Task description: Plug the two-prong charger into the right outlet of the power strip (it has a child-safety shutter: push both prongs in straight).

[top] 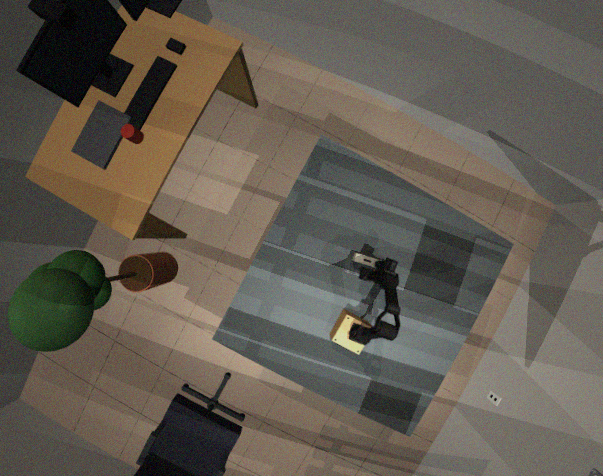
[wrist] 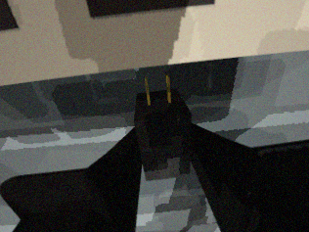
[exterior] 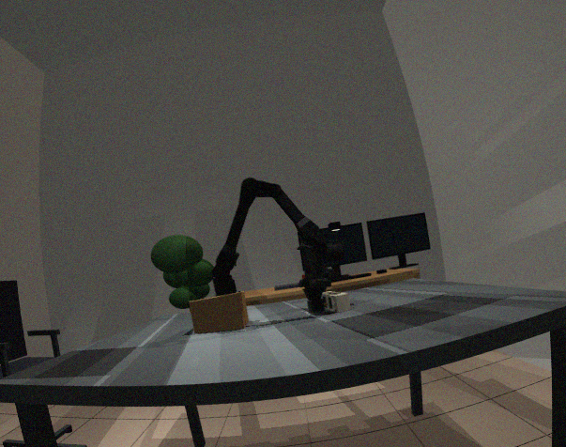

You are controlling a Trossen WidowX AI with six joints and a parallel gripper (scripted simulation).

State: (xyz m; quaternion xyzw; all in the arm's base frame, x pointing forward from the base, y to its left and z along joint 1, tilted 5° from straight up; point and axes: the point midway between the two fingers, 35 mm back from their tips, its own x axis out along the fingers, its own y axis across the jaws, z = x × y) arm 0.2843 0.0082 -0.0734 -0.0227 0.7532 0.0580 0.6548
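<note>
My gripper tip is 2 cm short of the two-prong charger and 1 cm below it.
</note>
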